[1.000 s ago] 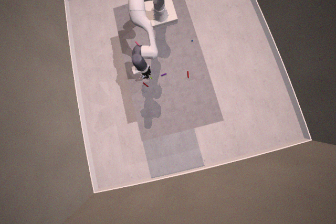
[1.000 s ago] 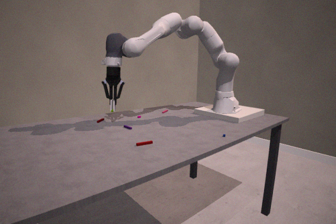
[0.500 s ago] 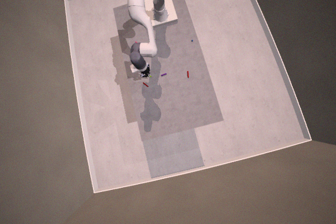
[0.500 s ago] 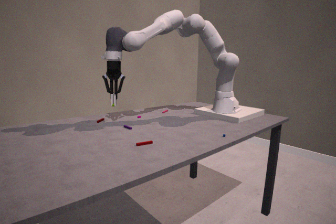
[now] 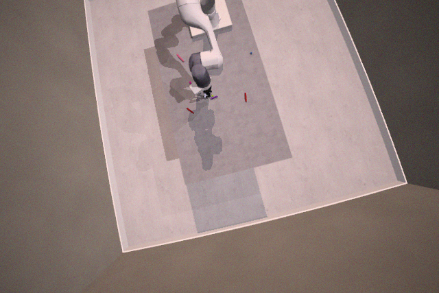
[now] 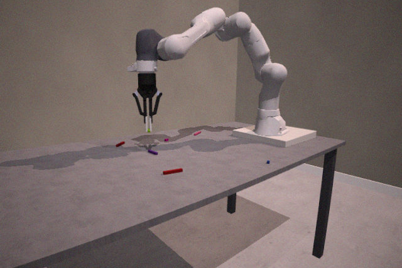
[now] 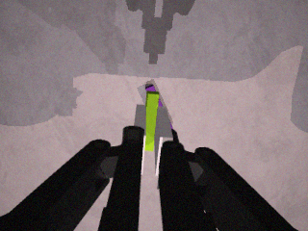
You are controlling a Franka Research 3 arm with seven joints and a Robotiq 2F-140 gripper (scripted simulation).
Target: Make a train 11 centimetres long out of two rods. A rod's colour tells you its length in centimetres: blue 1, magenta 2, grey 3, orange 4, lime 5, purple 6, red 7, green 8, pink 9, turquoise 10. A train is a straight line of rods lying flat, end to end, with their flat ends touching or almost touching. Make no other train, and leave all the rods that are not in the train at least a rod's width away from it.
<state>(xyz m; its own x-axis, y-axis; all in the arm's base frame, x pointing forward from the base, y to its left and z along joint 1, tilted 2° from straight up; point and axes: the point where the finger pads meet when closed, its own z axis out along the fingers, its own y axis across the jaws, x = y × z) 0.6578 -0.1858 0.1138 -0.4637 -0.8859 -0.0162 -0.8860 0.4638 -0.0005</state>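
Now: the purple rod 10 mm behind my hand, 20 mm to the left of it and 120 mm below it. Also, from my hand: red rod 70 mm ahead, 270 mm to the left, 120 mm below; magenta rod 190 mm behind, 130 mm to the right, 120 mm below; lime rod 30 mm below.
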